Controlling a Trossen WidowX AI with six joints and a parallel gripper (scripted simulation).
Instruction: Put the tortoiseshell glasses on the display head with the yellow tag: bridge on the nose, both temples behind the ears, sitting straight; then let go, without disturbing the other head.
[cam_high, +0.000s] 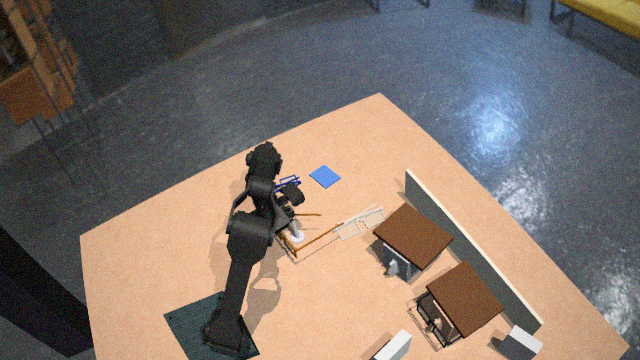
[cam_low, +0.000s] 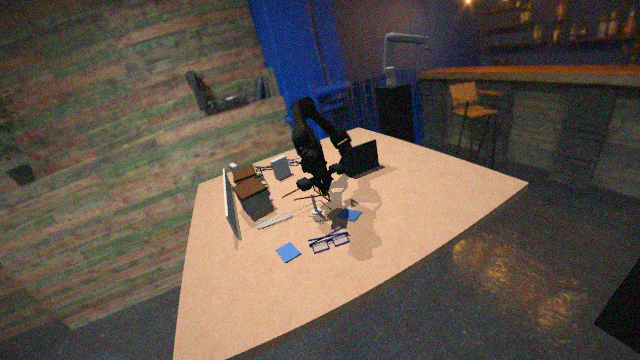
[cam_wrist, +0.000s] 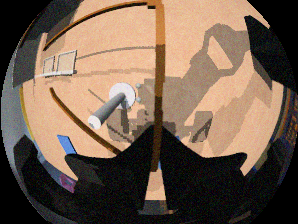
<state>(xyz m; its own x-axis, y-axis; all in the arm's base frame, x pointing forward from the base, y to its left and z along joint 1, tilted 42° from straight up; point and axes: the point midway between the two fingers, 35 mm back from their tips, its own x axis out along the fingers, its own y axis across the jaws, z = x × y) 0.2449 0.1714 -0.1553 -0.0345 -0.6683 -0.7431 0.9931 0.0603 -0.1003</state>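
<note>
The short grey post is 5 cm ahead of my gripper tip, 1 cm to the right of it and 4 cm below it. The rest, counted from my gripper tip: grey display head (24 cm ahead, 25 cm to the right, 1 cm below); then long upright panel (38 cm ahead, 36 cm to the right, 1 cm below).
</note>
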